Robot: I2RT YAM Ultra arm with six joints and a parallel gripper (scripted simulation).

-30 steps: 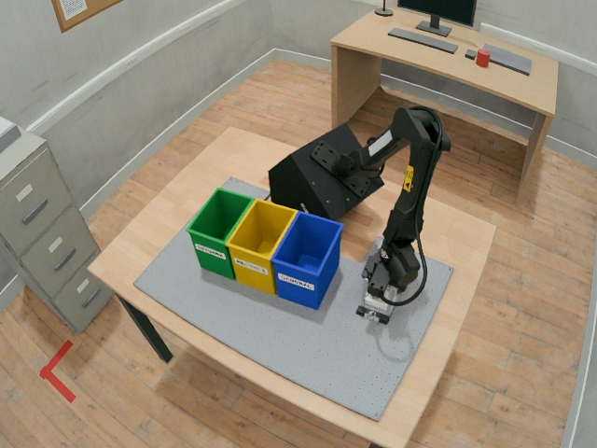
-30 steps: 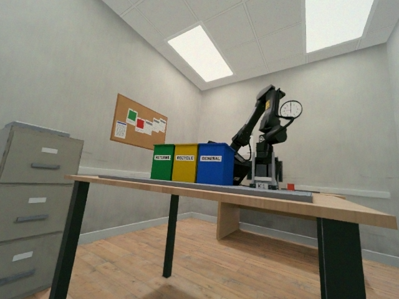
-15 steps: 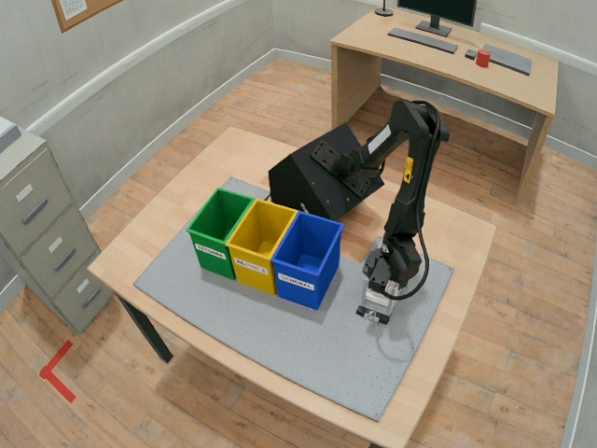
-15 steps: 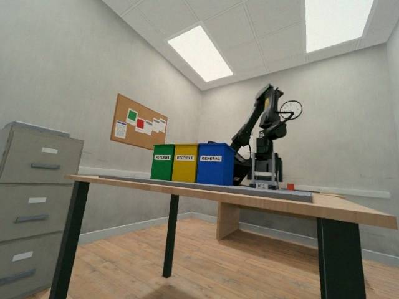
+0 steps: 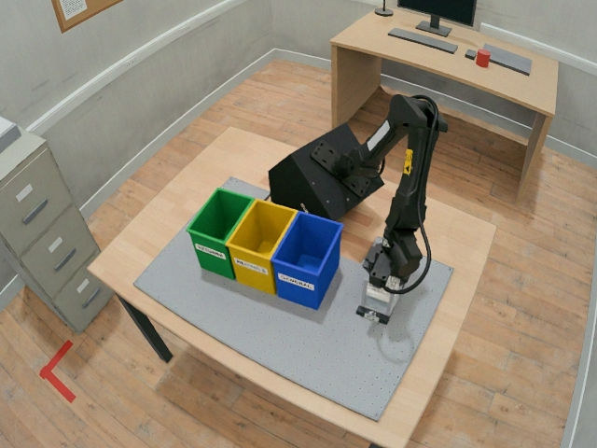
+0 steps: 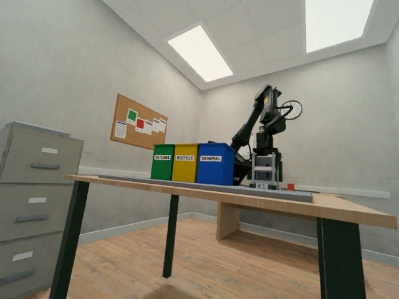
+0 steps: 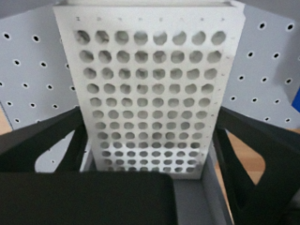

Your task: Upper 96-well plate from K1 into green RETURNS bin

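The yellow recycle bin lies 8 cm ahead of my hand, 34 cm to the right of it and 1 cm above it. From my hand the other things lie so: blue general bin: 6 cm ahead, 21 cm to the right, 1 cm above; green returns bin: 10 cm ahead, 47 cm to the right, 1 cm above; 96-well plate: right at my hand.
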